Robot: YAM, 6 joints.
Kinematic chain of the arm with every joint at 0, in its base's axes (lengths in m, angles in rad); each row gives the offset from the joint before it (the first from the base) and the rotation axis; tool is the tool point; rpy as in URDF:
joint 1: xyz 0 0 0.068 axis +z
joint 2: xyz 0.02 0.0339 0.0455 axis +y
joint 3: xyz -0.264 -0.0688 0 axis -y
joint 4: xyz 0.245 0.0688 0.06 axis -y
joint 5: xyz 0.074 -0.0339 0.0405 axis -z
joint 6: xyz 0.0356 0 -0.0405 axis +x
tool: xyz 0 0 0 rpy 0 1.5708 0
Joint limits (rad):
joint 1: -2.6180..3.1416
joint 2: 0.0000..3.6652
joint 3: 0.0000..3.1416
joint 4: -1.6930..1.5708
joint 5: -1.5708..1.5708
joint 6: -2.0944..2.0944
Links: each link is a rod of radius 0.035 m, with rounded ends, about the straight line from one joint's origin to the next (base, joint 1, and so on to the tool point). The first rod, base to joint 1, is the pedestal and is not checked.
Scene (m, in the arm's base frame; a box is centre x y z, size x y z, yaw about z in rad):
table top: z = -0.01
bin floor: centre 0.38 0.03 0 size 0.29 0.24 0.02 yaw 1.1
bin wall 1: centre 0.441 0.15 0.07 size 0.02 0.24 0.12 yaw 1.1
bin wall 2: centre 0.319 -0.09 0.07 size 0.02 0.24 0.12 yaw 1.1
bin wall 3: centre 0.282 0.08 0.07 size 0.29 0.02 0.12 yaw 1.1
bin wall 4: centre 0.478 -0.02 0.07 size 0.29 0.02 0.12 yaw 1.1
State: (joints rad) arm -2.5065 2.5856 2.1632 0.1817 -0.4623 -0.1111
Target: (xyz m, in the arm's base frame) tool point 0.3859 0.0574 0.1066
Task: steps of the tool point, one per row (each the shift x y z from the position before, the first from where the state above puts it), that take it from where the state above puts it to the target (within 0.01 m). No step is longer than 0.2 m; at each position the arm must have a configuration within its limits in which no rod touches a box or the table.
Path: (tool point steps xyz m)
1: 0.1337 -0.1063 0.0102
2: 0.1553 -0.0594 0.0094
3: 0.1607 -0.0096 0.0080
4: 0.1508 0.0381 0.0069
5: 0.1270 0.0788 0.0055
6: 0.0928 0.1089 0.0040
7: 0.0524 0.1256 0.0025
8: 0.0108 0.1287 0.0010
9: -0.0279 0.1184 -0.0007
10: 0.0000 0.0000 -0.1221

